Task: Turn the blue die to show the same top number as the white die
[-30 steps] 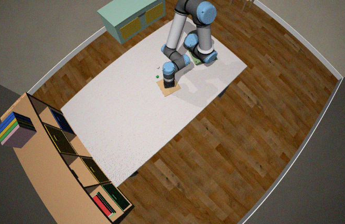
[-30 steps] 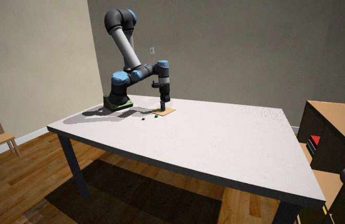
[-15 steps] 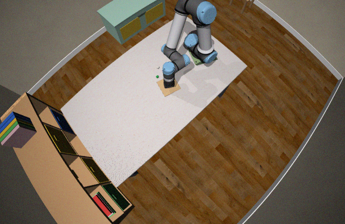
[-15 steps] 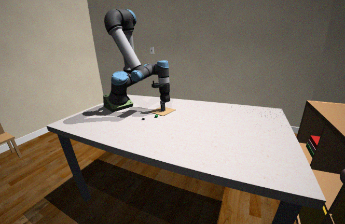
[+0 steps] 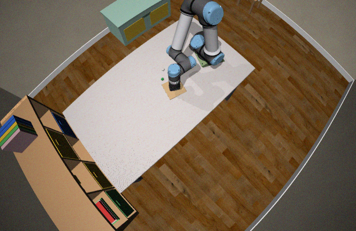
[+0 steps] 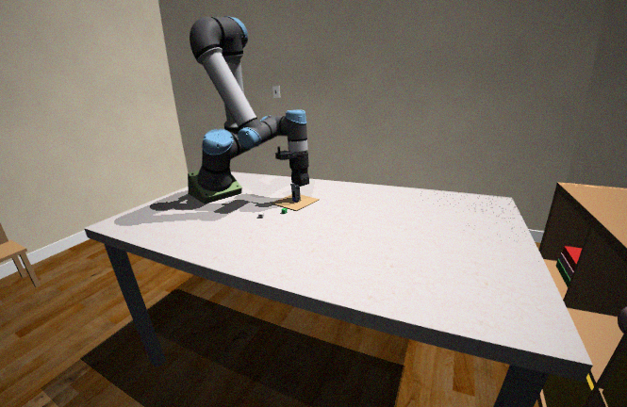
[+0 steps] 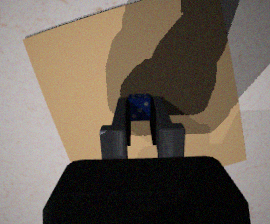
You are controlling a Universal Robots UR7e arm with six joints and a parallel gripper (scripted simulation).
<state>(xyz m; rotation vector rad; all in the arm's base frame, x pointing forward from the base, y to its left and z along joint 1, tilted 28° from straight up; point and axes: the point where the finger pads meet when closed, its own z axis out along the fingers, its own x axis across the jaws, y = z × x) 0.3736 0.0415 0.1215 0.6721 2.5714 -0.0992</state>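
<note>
Now: hand 2 cm above the tan mat. The rest, counted from my hand: green die 1 cm ahead, 12 cm to the right, 2 cm below; then blue die 2 cm below; then white die 6 cm behind, 18 cm to the right, 2 cm below.
</note>
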